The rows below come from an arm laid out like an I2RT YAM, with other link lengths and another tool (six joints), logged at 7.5 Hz.
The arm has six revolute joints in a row. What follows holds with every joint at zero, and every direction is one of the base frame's.
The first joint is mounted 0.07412 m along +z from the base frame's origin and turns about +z.
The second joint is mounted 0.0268 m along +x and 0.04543 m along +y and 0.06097 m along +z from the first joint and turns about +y.
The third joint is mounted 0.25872 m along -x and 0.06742 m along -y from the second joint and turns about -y.
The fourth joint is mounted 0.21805 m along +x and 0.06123 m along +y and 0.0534 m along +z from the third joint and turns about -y.
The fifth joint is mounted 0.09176 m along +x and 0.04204 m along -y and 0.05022 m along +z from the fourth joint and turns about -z.
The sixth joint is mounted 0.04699 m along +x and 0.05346 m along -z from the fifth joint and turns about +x.
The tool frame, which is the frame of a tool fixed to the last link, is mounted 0.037 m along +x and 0.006 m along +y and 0.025 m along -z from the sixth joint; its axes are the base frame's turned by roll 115.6, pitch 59.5 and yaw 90 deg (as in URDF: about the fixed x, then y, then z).
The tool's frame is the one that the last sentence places.
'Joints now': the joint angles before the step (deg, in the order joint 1, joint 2, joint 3, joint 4, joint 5, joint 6). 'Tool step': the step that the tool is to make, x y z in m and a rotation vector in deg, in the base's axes. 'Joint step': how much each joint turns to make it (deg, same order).
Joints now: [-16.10, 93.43, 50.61, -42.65, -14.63, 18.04]
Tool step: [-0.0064, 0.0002, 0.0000, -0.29, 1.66, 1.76]
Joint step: [-0.01, 0.01, 0.03, -1.99, 0.63, -1.87]
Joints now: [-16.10, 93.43, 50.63, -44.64, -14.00, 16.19]
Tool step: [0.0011, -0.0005, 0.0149, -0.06, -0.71, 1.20]
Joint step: [0.01, -1.60, 2.61, -3.81, -0.20, -1.22]
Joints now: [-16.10, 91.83, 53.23, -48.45, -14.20, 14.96]
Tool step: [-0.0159, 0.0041, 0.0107, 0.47, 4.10, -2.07]
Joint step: [-0.07, -2.29, 0.33, -6.20, 0.73, 2.05]
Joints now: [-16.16, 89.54, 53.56, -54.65, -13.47, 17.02]
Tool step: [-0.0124, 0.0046, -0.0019, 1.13, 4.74, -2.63]
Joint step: [0.03, 0.12, -1.13, -2.98, 0.11, 2.74]
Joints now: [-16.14, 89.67, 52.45, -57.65, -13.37, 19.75]
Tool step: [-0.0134, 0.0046, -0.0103, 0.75, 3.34, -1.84]
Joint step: [0.00, -0.01, -3.58, 0.59, 0.00, 1.91]
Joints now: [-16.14, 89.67, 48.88, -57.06, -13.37, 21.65]
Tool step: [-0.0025, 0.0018, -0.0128, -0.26, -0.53, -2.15]
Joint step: [0.01, 0.00, -3.54, 4.63, -0.17, 2.21]
